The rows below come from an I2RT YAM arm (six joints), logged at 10 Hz.
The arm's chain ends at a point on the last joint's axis. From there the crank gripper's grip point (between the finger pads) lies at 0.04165 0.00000 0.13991 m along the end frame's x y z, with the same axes.
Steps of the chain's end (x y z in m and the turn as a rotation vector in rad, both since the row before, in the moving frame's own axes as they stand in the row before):
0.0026, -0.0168, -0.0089, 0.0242, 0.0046, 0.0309
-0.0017, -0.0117, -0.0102, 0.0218, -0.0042, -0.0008
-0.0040, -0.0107, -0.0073, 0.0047, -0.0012, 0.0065
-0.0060, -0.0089, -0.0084, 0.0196, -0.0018, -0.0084
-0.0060, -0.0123, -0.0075, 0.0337, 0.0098, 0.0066
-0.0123, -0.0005, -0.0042, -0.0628, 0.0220, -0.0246
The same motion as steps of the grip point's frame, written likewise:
0.0033, -0.0189, -0.0091, 0.0242, 0.0046, 0.0309
-0.0023, -0.0148, -0.0101, 0.0218, -0.0042, -0.0008
-0.0042, -0.0111, -0.0073, 0.0047, -0.0012, 0.0065
-0.0063, -0.0120, -0.0084, 0.0196, -0.0018, -0.0084
-0.0046, -0.0167, -0.0080, 0.0337, 0.0098, 0.0066
-0.0091, 0.0072, -0.0054, -0.0628, 0.0220, -0.0246

